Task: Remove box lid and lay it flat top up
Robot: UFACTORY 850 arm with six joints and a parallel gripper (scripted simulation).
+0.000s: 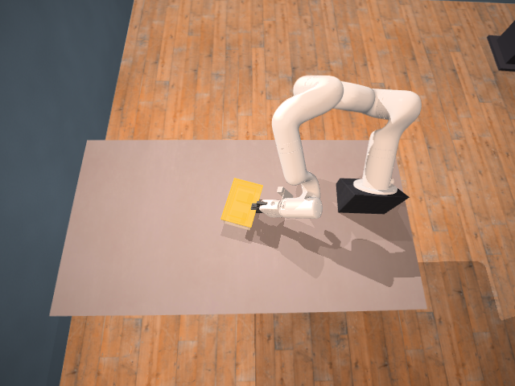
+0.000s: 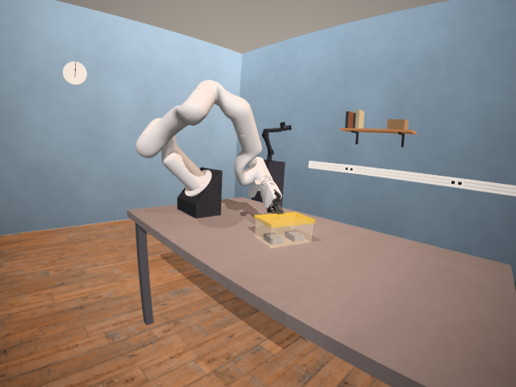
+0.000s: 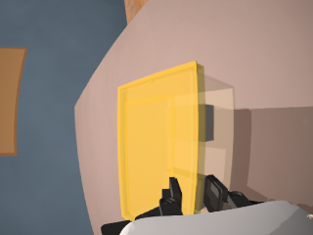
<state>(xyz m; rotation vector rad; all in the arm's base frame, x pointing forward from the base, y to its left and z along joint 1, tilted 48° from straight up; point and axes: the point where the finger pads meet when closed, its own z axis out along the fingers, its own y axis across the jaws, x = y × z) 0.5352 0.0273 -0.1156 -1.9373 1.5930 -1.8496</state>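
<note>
Now: hand 7 cm short of the yellow lid, 3 cm to the left of it and 1 cm above it. Round my hand: clear box 7 cm ahead, 3 cm to the right, 5 cm below.
</note>
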